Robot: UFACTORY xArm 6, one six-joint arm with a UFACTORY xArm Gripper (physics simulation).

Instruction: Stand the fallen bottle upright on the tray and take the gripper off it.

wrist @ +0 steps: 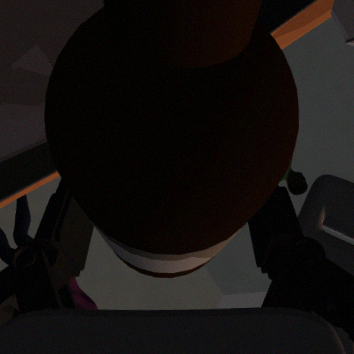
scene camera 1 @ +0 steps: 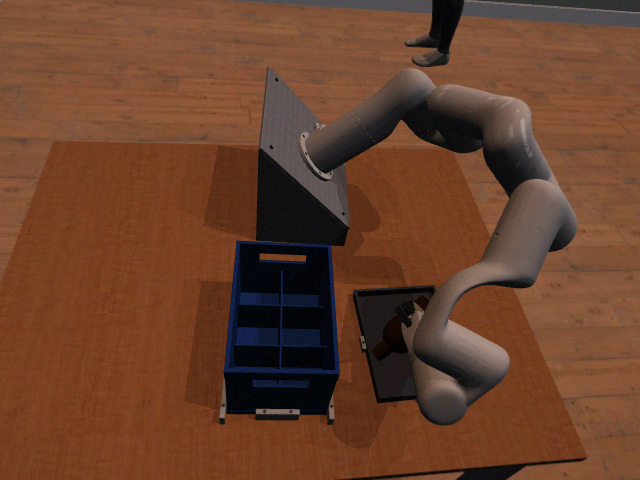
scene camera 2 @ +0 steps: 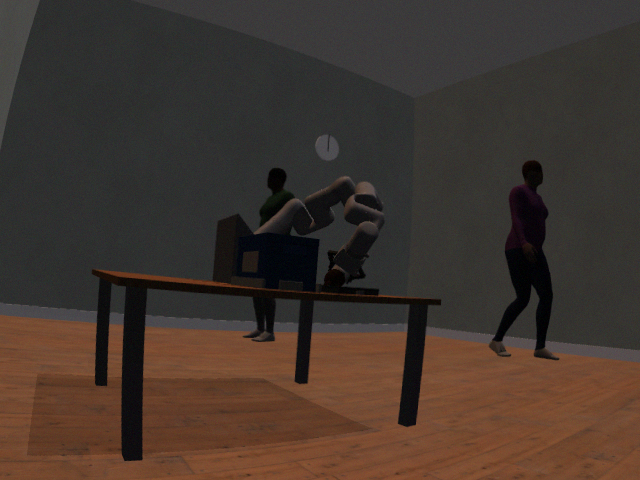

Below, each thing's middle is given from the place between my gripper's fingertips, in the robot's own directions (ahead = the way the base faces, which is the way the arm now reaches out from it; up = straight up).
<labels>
Right now the brown bottle [scene camera 1: 393,341] is 20 mm to the right of my hand, 10 mm below it and 10 mm ahead of it.
</labels>
